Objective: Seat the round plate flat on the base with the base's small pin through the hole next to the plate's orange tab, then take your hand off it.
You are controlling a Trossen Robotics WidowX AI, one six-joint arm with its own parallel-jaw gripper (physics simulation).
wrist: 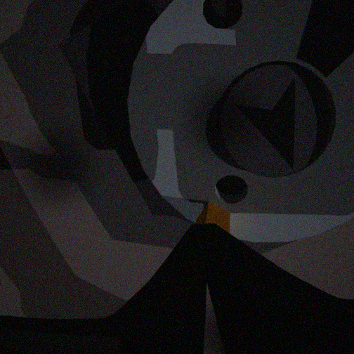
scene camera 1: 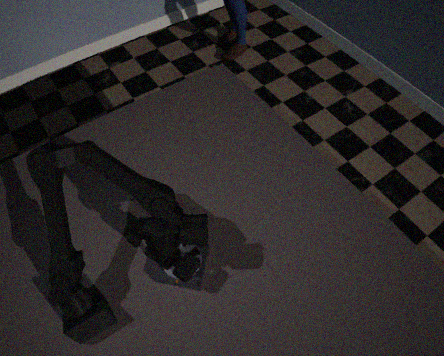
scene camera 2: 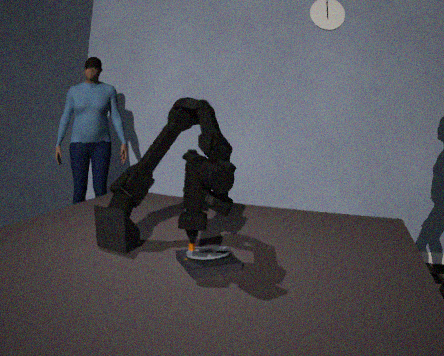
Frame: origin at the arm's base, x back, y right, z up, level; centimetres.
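Seen in the pictures: gripper, fingertip midpoint: [scene camera 1: 164,263] [scene camera 2: 192,243]; arm's base at its link origin: [scene camera 1: 82,312] [scene camera 2: 115,216].
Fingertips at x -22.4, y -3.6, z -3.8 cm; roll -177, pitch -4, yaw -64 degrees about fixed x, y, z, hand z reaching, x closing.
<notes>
Offsets run from my fingertips to a thing's top centre. "spot": to the spot under its first point. Level surfaces: height alone.
The round grey plate @[dx -4.6, dy +0.6, dz +0.1 cm] [scene camera 2: 208,257] [wrist: 170,90] lies over the dark square base @[dx -4.6, dy +0.7, dz -1.0 cm] [scene camera 2: 212,276] and looks nearly level in scene camera 2. Its orange tab @[dx +0.1, dy +0.4, dz +0.1 cm] [scene camera 2: 191,247] [wrist: 218,217] stands up at the rim. The small hole [wrist: 231,189] next to the tab is dark, with a pale sliver at its left edge; whether the pin is through it I cannot tell. My gripper [scene camera 2: 193,241] [wrist: 202,234] is shut and empty, its tips right at the tab; the wrist view does not settle whether they touch. In scene camera 1 the arm covers much of the plate.
The large centre hole [wrist: 275,120] shows a round dark surface with an angular shadow. Another small hole [wrist: 222,10] is at the top of the wrist view. A small orange spot @[spot: dx -1.2, dy +5.0, dz -2.4 cm] [scene camera 2: 186,259] shows at the base's near left corner. A person [scene camera 2: 91,115] stands beyond the table @[dz -4.8 cm] [scene camera 2: 100,310].
</notes>
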